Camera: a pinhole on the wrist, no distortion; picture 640 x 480 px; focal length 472.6 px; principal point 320.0 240.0 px. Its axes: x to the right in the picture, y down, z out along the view. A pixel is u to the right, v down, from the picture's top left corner.
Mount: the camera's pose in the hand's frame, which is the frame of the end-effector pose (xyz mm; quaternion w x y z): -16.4 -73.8 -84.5 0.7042 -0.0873 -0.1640 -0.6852
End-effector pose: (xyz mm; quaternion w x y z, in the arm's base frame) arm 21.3 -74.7 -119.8 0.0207 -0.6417 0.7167 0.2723
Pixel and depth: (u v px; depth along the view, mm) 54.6 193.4 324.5
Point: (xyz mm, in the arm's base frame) -205.7 71.7 -139.6
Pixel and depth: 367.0 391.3 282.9
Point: -51.6 -30.5 -303.4
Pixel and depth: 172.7 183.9 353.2
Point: -165.7 102.7 -199.3
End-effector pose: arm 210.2 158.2 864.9 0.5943 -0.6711 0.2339 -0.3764
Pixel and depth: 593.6 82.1 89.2
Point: 174.8 226.0 942.2
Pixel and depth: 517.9 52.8 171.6
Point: 209.9 310.0 923.0
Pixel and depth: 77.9 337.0 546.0
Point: 544.9 272.7 495.7
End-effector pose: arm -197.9 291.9 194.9 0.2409 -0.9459 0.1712 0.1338
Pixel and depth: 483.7 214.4 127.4
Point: -212.2 384.8 195.1
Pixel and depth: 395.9 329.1 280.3
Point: -220.6 402.9 32.1
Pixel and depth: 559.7 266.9 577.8
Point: -278.4 704.8 -204.4
